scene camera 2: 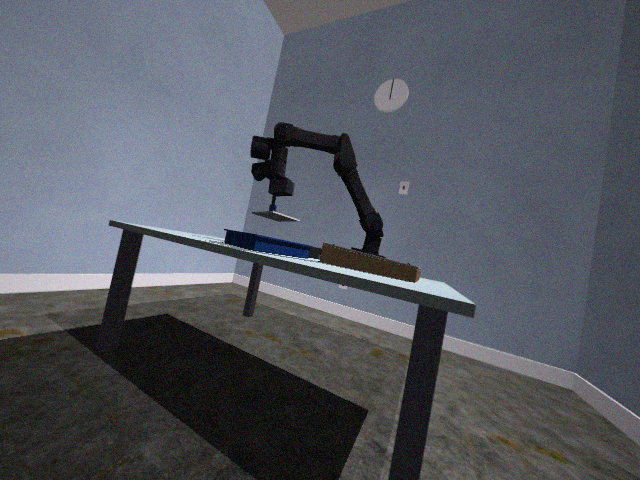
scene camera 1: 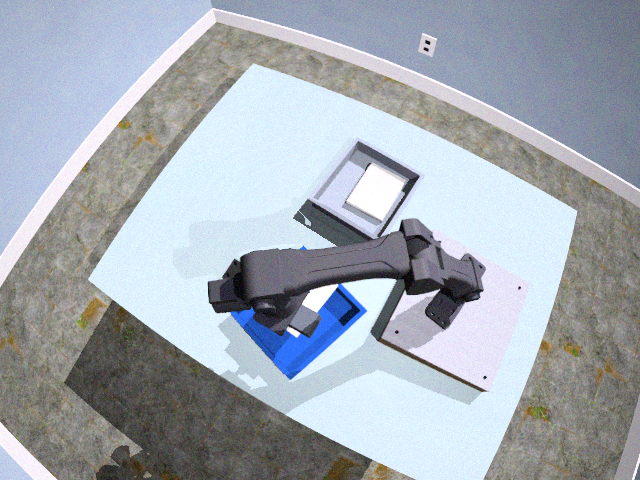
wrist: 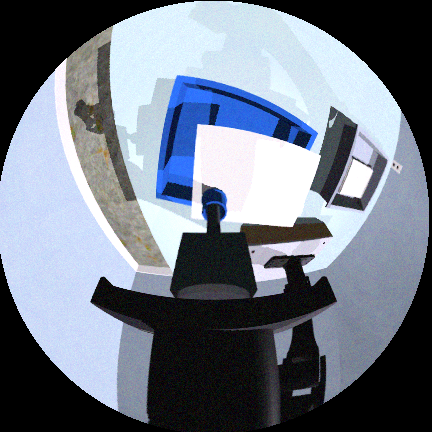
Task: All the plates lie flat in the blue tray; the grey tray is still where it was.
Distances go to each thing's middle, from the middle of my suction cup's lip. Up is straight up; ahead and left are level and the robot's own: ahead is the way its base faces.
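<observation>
There's a blue tray [scene camera 1: 341,310], and my suction cup is 3 cm to the left of it, 2 cm short of it and 12 cm above it. As for the grey tray [scene camera 1: 330,196], that's 41 cm to the right of my suction cup, 9 cm ahead of it and 12 cm below it.
</observation>
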